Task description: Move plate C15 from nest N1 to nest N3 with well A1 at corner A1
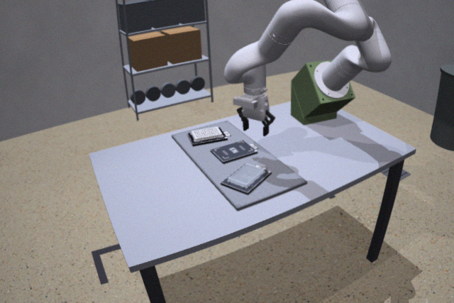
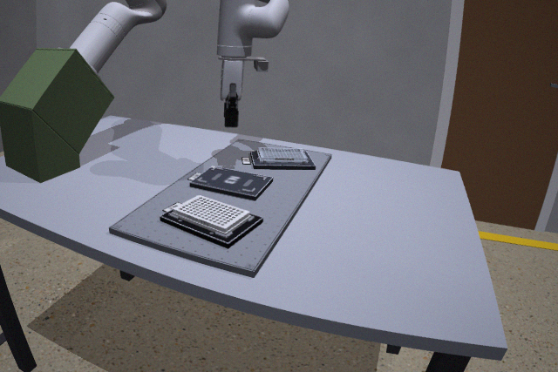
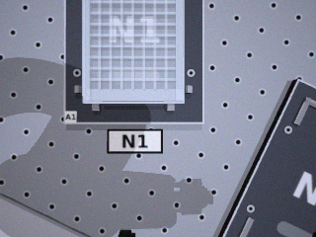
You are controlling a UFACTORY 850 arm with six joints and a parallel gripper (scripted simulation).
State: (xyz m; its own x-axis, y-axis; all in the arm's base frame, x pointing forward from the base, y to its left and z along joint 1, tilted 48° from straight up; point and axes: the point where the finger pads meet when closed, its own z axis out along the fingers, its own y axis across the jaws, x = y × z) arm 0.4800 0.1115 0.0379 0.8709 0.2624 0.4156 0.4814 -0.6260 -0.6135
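The clear well plate lies 100 mm ahead of my hand, 120 mm to the left of it and 110 mm below it. From my hand the other things lie so: nest A1 mark: 40 mm ahead, 220 mm to the right, 120 mm below; white plate C51: 100 mm ahead, 280 mm to the right, 110 mm below; nest N3: 60 mm ahead, 90 mm to the right, 130 mm below.
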